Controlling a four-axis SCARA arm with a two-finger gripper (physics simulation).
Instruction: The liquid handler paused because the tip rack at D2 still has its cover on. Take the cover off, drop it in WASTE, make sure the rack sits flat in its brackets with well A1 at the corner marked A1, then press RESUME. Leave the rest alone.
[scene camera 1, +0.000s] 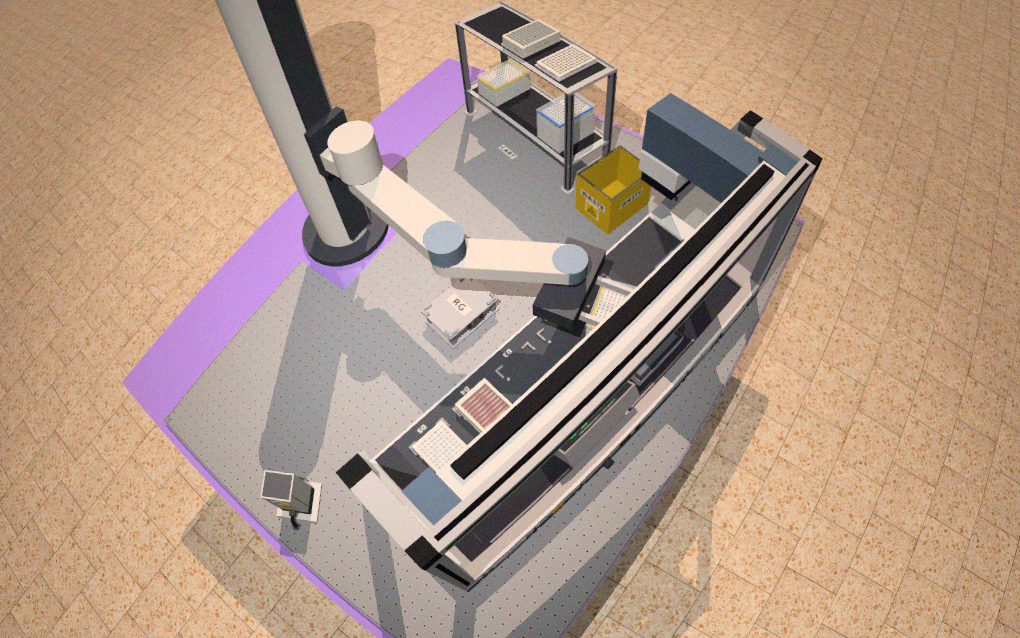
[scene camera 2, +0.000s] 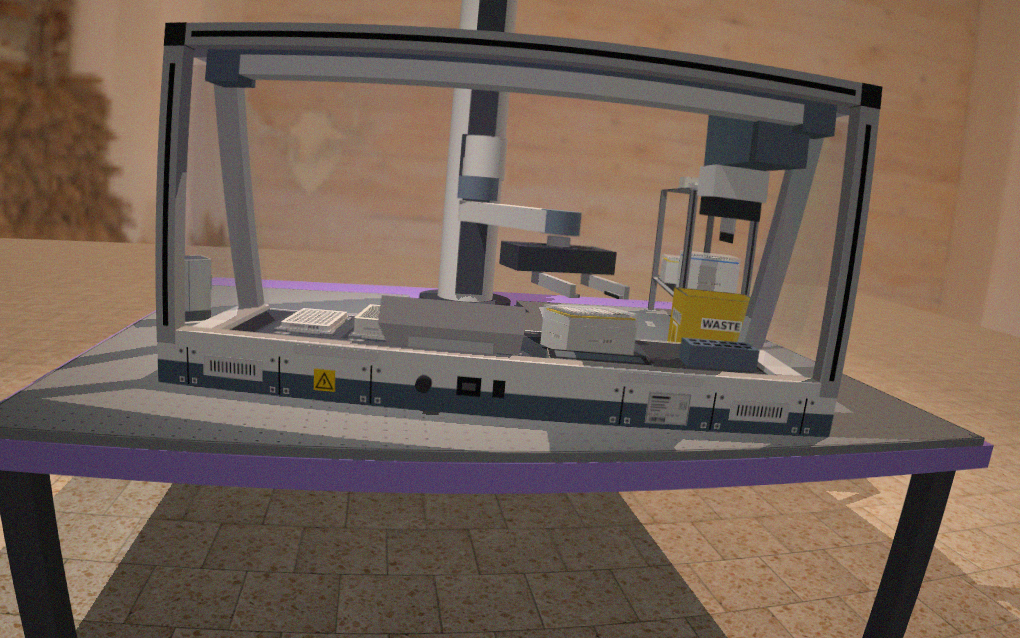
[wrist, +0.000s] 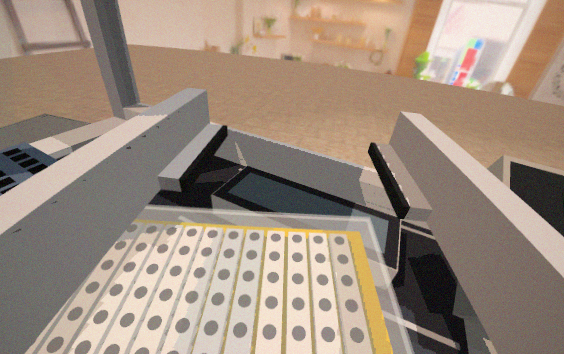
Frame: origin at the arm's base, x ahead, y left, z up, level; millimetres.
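Seen in the pictures: gripper, fingertip midpoint: (scene camera 2: 600, 292) (wrist: 300, 121); arm's base, link origin: (scene camera 1: 345, 228).
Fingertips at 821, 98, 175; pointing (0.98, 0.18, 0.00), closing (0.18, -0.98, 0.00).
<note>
Offsets run from my fingertips to a thing's middle, as dx, dy, dz. "spot": to the spot under its first point.
The tip rack {-70, +12, -51} (scene camera 1: 610, 302) (scene camera 2: 586, 332) (wrist: 298, 267) has white tips and yellow edging and stands on the deck. A clear cover {spot: -23, -9, -35} (wrist: 300, 216) shows as a pale outline around its top in the wrist view. My gripper (scene camera 2: 600, 291) (wrist: 300, 121) is shut to a narrow gap with nothing between the fingers. It hangs above the rack, apart from it; in scene camera 1 the arm hides the fingers. The yellow WASTE bin {-257, +344, -95} (scene camera 1: 594, 203) (scene camera 2: 710, 306) stands beyond the deck's end. I cannot make out RESUME, the A1 mark or whether the rack sits flat.
The handler's frame {spot: +47, -185, +347} (scene camera 1: 639, 308) (scene camera 2: 526, 46) spans the deck, with a blue-grey head (scene camera 1: 699, 142) (scene camera 2: 767, 142) near the bin. A box marked RG {-380, -138, -134} (scene camera 1: 458, 312), a red-striped rack {-160, -314, -95} (scene camera 1: 483, 406) and a white rack {-182, -435, -103} (scene camera 1: 442, 447) stand nearby. A shelf cart {spot: -378, +319, +38} (scene camera 1: 569, 139) is behind.
</note>
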